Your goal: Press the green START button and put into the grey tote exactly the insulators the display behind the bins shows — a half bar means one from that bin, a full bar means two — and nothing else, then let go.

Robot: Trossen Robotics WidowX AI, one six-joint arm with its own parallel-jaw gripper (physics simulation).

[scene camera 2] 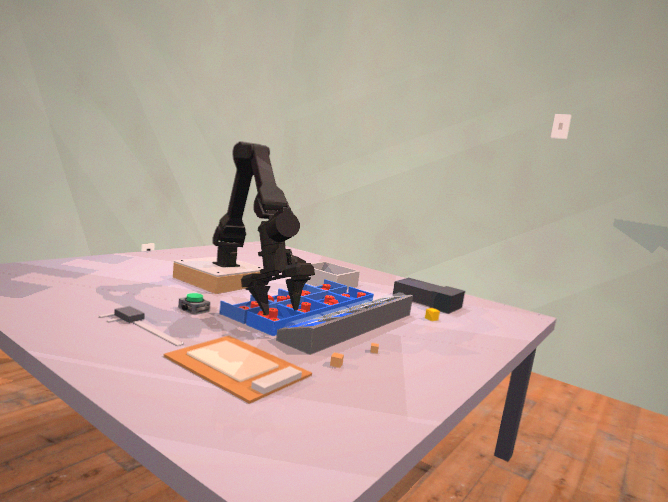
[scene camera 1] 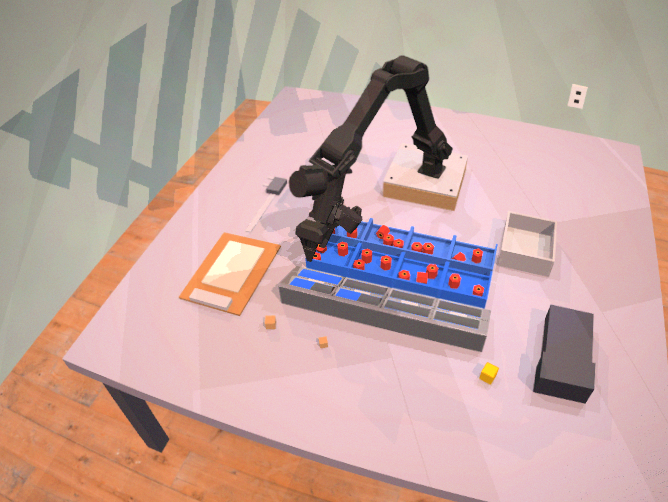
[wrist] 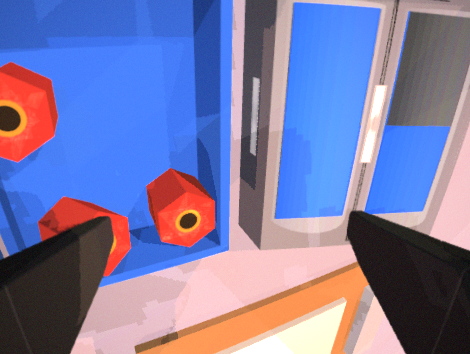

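Observation:
My gripper [scene camera 1: 309, 258] [scene camera 2: 280, 311] [wrist: 232, 225] is wide open and empty, low over the front-left bin's outer corner. One fingertip is over the bin, the other towards the display. In the wrist view a red insulator [wrist: 172, 215] stands in that corner; another insulator [wrist: 62, 215] is partly behind the left finger, and a third insulator [wrist: 35, 100] is farther in. The blue bins [scene camera 1: 372, 280] [scene camera 2: 264, 323] hold several more. The display [scene camera 1: 378, 319] [scene camera 2: 351, 328] shows, at its left panel, a full and a half blue bar; the second panel shows a half bar. The tote [scene camera 1: 526, 261] [scene camera 2: 345, 277] looks empty. The green button [scene camera 2: 194, 297] is left of the bins.
An orange clipboard [scene camera 1: 194, 286] [scene camera 2: 237, 392] lies left of the display. Small orange cubes [scene camera 1: 270, 322] [scene camera 2: 336, 360] and a yellow cube [scene camera 1: 489, 372] [scene camera 2: 432, 314] lie in front. A dark block [scene camera 1: 567, 345] [scene camera 2: 426, 294] is at the right. A grey adapter [scene camera 1: 276, 185] [scene camera 2: 129, 314] lies beyond the clipboard.

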